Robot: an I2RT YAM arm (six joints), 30 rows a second.
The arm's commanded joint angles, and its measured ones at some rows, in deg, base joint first. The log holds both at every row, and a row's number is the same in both.
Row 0, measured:
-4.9, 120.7, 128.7, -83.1, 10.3, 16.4
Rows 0 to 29, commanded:
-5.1, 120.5, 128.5, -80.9, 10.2, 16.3
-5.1, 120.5, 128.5, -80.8, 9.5, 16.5
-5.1, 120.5, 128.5, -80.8, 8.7, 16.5
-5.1, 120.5, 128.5, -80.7, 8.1, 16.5
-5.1, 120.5, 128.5, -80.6, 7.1, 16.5
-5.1, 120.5, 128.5, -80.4, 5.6, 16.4
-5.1, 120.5, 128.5, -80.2, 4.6, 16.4
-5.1, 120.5, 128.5, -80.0, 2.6, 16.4
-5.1, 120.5, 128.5, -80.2, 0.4, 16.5
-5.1, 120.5, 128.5, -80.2, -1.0, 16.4
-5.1, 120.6, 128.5, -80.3, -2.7, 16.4
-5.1, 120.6, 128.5, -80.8, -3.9, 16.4
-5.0, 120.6, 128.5, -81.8, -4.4, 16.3
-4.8, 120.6, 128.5, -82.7, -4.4, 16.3
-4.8, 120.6, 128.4, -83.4, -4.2, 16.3
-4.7, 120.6, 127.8, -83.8, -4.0, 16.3
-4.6, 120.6, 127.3, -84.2, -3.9, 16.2
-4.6, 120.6, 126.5, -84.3, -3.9, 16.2
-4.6, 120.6, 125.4, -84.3, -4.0, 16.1
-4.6, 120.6, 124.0, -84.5, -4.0, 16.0
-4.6, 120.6, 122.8, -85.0, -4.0, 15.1
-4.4, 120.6, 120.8, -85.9, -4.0, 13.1
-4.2, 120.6, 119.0, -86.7, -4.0, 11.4
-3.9, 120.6, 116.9, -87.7, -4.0, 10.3
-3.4, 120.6, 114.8, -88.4, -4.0, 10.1
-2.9, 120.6, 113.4, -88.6, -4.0, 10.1
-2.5, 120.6, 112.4, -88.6, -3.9, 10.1
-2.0, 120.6, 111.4, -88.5, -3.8, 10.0
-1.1, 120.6, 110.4, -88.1, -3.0, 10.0
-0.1, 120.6, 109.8, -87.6, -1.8, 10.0
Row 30, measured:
-2.9, 120.7, 111.8, -88.5, -3.1, 11.6
